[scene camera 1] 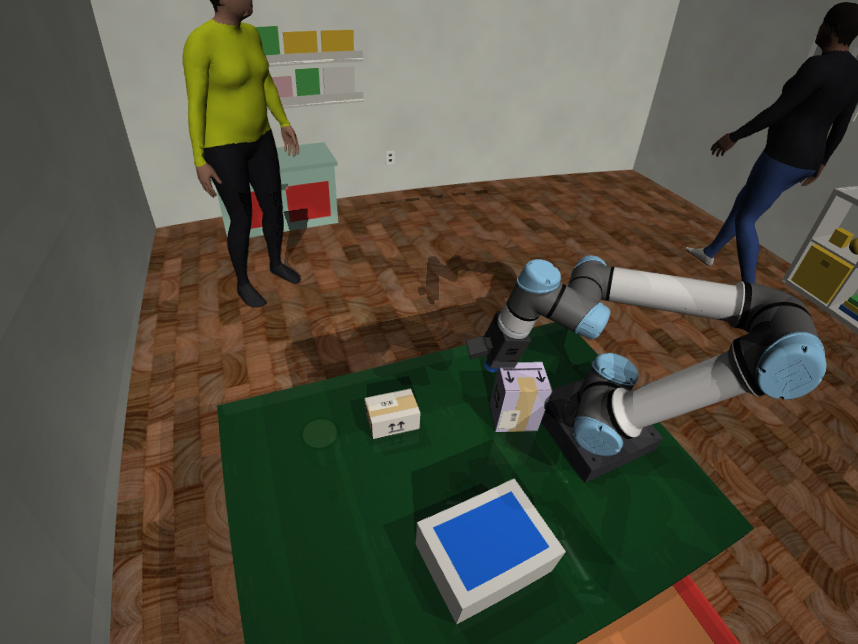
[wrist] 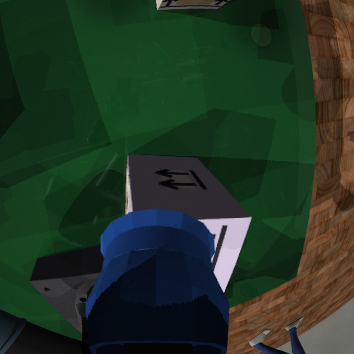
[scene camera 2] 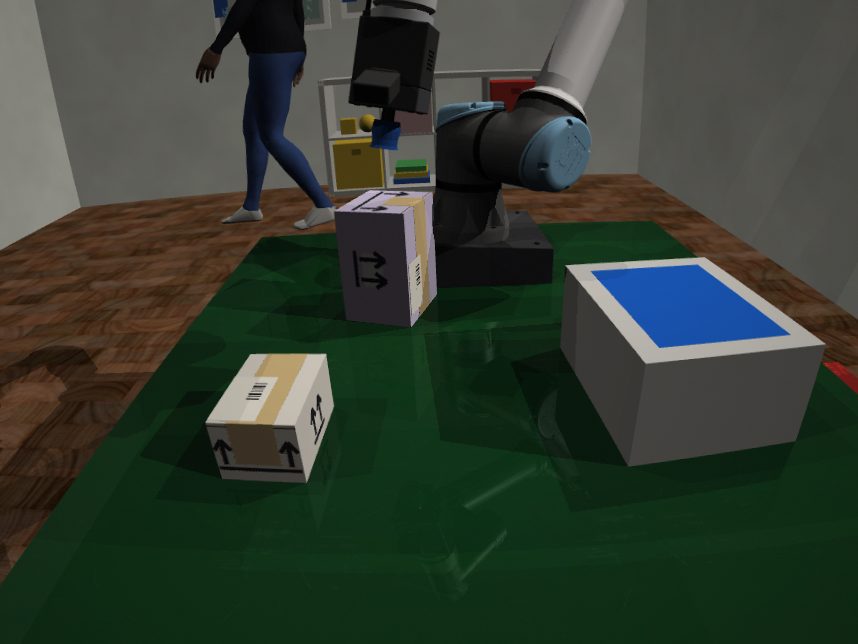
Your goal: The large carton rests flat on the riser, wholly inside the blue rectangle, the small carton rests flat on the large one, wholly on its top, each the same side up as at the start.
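Observation:
The large purple carton [scene camera 1: 521, 408] [scene camera 2: 377, 270] [wrist: 180, 192] stands on end on the green surface beside the robot base, its side arrows pointing sideways. The small white carton [scene camera 1: 393, 417] [scene camera 2: 268, 422] [wrist: 192, 4] rests flat on the green surface, side arrows up. The white riser [scene camera 1: 450, 514] [scene camera 2: 720, 402] bears the blue rectangle [scene camera 1: 490, 540] [scene camera 2: 686, 305], with neither carton on it. My gripper, a blue suction cup [scene camera 1: 490, 366] [scene camera 2: 385, 135] [wrist: 157, 235], is open, holds no carton and hangs above and apart from the large carton; it partly hides that carton in the wrist view.
The dark robot base [scene camera 1: 602, 460] [scene camera 2: 495, 259] stands close to the large carton on the green surface [scene camera 1: 311, 519] [scene camera 2: 346, 554] [wrist: 150, 75]. A person in yellow [scene camera 1: 232, 83] and one in black and blue [scene camera 1: 797, 124] [scene camera 2: 273, 103] stand on the wood floor beyond it.

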